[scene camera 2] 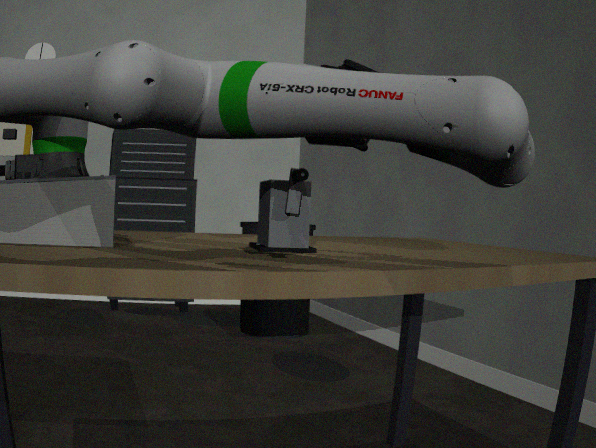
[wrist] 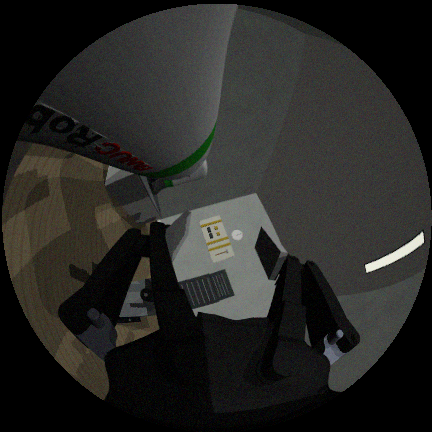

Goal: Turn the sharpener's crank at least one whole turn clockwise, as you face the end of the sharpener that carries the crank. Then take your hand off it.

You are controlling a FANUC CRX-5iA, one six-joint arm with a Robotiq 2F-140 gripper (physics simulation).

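Where they show: gripper, fingertip midpoint: [wrist: 224, 230]; arm's base, link origin: [scene camera 2: 57, 184] [wrist: 149, 178].
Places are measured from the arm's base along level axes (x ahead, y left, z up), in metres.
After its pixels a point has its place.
Note:
The sharpener [scene camera 2: 276, 227] @(x 0.398, y -0.227, z -0.069 m) [wrist: 132, 294] @(x 0.410, y -0.254, z -0.022 m) stands upright on the table, a grey box on a dark base. Its crank shows a black rounded end [scene camera 2: 299, 174] @(x 0.404, y -0.290, z 0.024 m) at the top of the box in the scene view; a pale plate [scene camera 2: 293, 201] @(x 0.415, y -0.255, z -0.022 m) lies below it on the box face. In the wrist view a dark round end [wrist: 146, 294] @(x 0.410, y -0.293, z 0.026 m) shows beside the left finger, which hides part of the sharpener. My gripper [wrist: 224, 230] @(x 0.354, y -0.328, z 0.162 m) is open, with nothing between its pads. In the scene view it is mostly hidden behind the forearm, above and to the right of the sharpener, apart from it.
The forearm [scene camera 2: 330, 102] @(x 0.282, y -0.565, z 0.096 m) [wrist: 150, 90] stretches level above the sharpener. The wooden table [scene camera 2: 200, 282] @(x 0.155, y -0.490, z -0.127 m) [wrist: 30, 230] @(x 0.306, y -0.431, z -0.112 m) carries the sharpener and a grey pedestal [scene camera 2: 60, 215] @(x -0.004, y -0.167, z -0.060 m) at the left. A dark drawer cabinet [scene camera 2: 155, 200] [wrist: 207, 289] stands behind, by the wall.

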